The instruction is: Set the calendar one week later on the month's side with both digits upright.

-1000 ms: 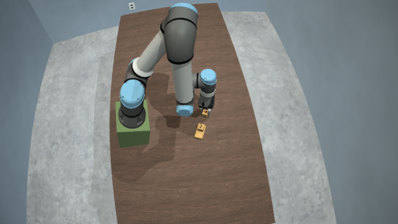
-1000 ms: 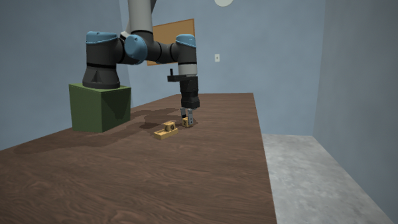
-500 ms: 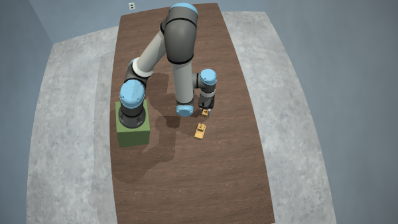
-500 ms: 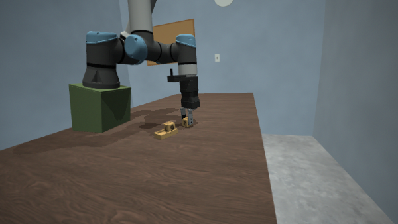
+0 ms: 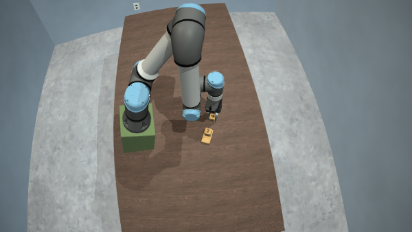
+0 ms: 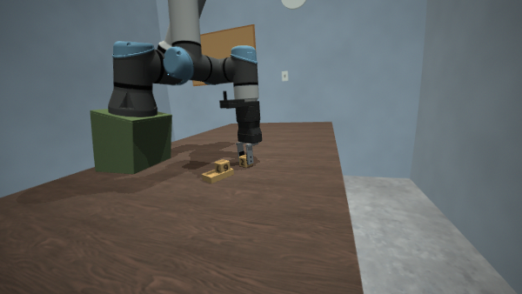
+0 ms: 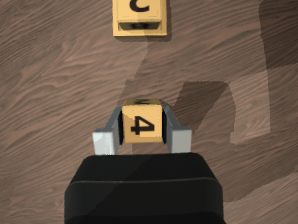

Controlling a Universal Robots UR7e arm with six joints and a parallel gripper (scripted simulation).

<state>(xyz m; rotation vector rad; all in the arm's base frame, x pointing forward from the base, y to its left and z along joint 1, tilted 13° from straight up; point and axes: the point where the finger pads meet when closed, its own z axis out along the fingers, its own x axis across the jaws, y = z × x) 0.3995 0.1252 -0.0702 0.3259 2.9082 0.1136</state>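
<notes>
The wooden cube is 10 mm below my hand. Round my hand: wooden calendar tray: 20 mm behind, 110 mm to the right, 20 mm below.
</notes>
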